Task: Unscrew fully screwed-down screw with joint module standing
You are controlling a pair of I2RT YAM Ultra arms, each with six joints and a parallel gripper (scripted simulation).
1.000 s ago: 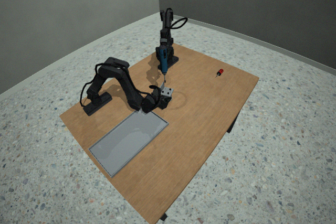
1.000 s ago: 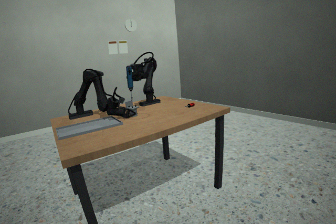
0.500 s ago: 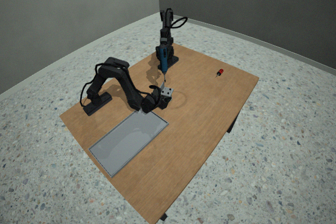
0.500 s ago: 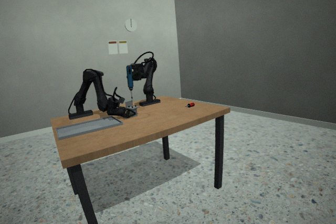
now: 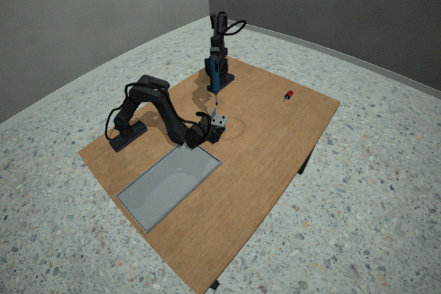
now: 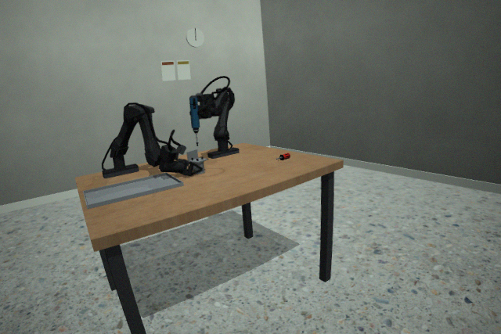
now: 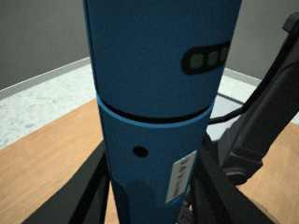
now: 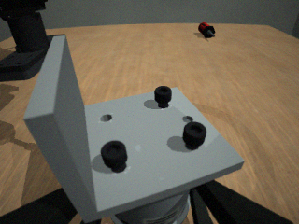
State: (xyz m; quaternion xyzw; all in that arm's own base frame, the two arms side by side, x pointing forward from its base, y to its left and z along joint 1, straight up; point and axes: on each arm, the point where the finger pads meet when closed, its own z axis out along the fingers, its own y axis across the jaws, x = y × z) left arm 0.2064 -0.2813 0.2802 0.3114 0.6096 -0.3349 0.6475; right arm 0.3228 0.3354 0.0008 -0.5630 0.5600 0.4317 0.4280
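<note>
My right hand is 1 cm below the joint module. The rest, counted from my right hand: grey L-shaped bracket 5 cm above; then flat grey tray 35 cm to the right, 7 cm ahead, 2 cm below; then screw 12 cm above, 3 cm behind, 2 cm to the left.
</note>
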